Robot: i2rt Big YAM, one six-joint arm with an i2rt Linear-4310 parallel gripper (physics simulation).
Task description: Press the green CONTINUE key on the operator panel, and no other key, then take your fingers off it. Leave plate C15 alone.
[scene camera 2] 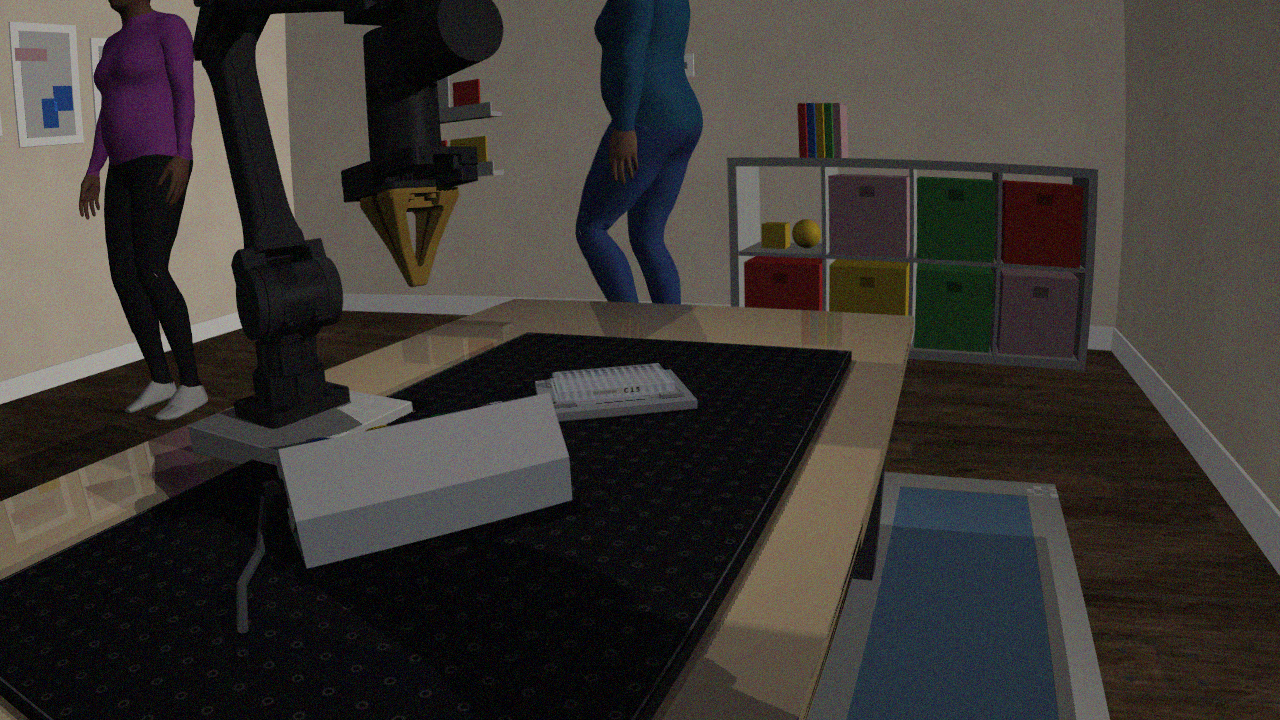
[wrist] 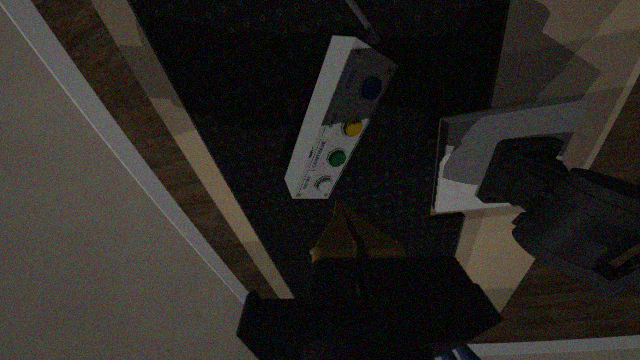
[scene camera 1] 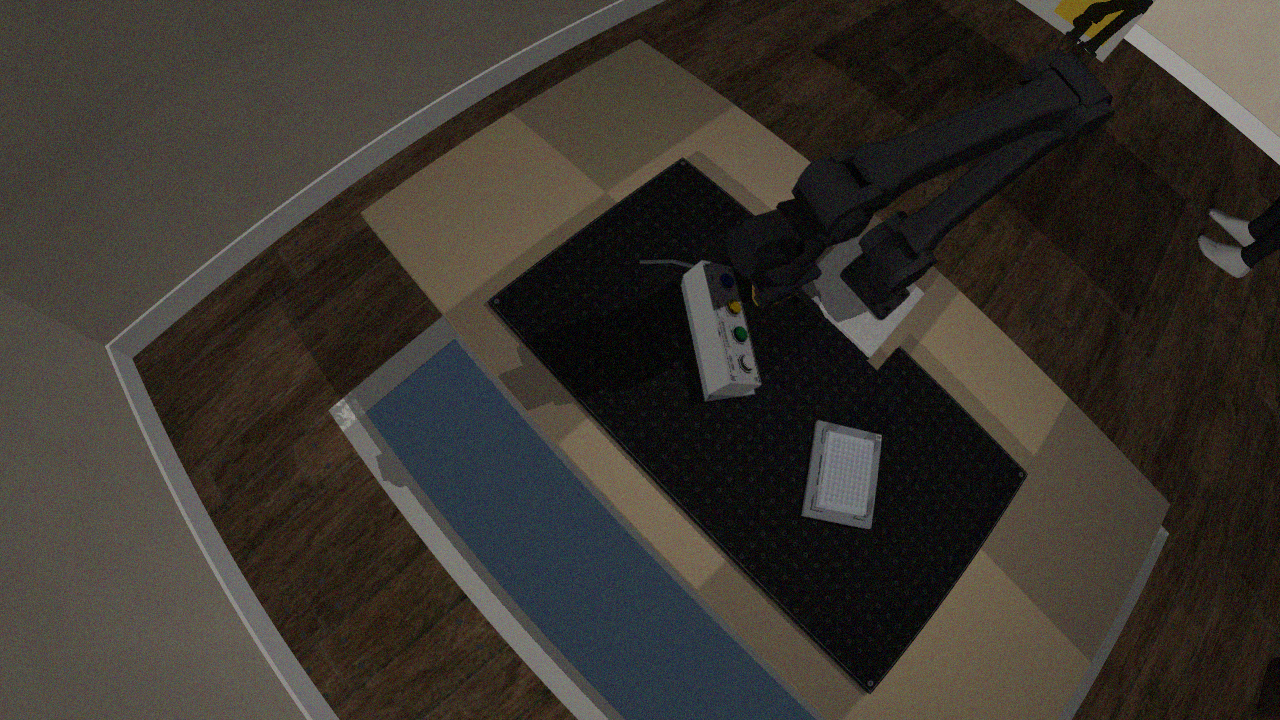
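Observation:
The operator panel is a white sloped box on the black mat. Its green CONTINUE key sits between the yellow key and the white key; the blue key is in shadow at the far end. The keys' faces are mostly hidden in scene camera 2. My gripper is shut and empty, with its yellow fingertips together, well above the panel and touching no key. Plate C15 lies flat in its holder, apart from the panel.
A grey cable runs from the panel's blue-key end over the mat. The arm's white base plate stands beside the mat. Two people stand beyond the table, one in purple, one in teal.

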